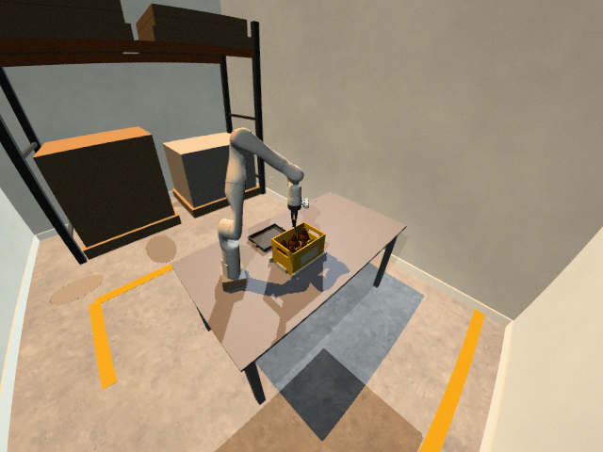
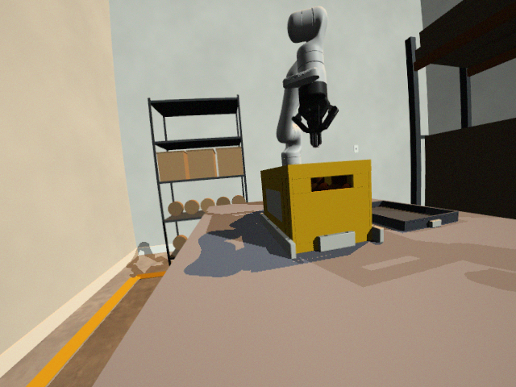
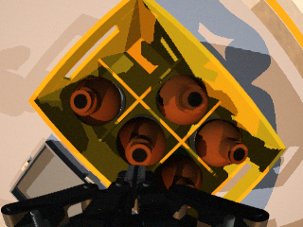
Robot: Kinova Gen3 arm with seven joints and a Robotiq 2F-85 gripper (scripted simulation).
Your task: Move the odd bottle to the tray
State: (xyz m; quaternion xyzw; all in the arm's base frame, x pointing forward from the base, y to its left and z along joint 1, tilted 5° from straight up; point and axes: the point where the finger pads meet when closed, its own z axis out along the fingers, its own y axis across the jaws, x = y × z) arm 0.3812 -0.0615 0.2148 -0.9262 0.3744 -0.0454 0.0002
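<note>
My gripper is now 40 mm to the left of the yellow crate and 160 mm above it. Also, from my hand: dark tray 250 mm to the left, 230 mm below; brown bottle 90 mm behind, 80 mm to the right, 160 mm below.
</note>
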